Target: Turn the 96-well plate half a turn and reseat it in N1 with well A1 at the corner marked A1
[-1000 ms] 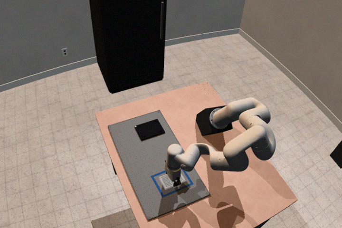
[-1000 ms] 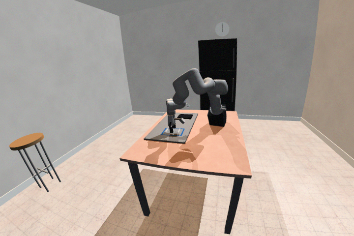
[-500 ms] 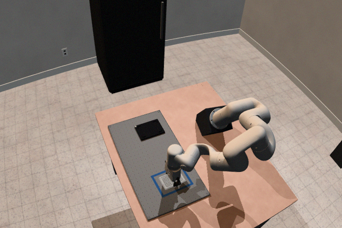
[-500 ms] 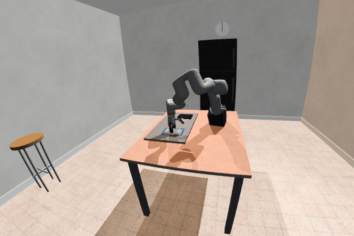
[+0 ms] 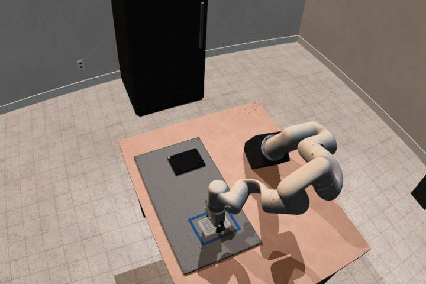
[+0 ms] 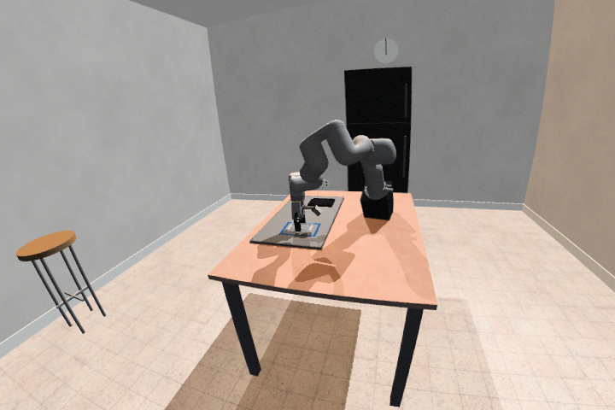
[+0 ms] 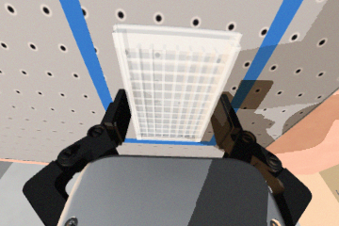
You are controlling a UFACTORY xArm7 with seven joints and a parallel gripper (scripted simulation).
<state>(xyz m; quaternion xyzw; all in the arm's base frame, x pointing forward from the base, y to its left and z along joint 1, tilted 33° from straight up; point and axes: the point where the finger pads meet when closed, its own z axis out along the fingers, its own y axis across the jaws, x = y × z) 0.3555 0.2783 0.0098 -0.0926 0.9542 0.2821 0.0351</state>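
Right now the 96-well plate is 10 mm below my hand. From my hand the other things lie so: pale A1 mark (430 mm to the right, 120 mm ahead, 10 mm below); black plate nest N1 (390 mm to the right, 40 mm ahead, 10 mm below).
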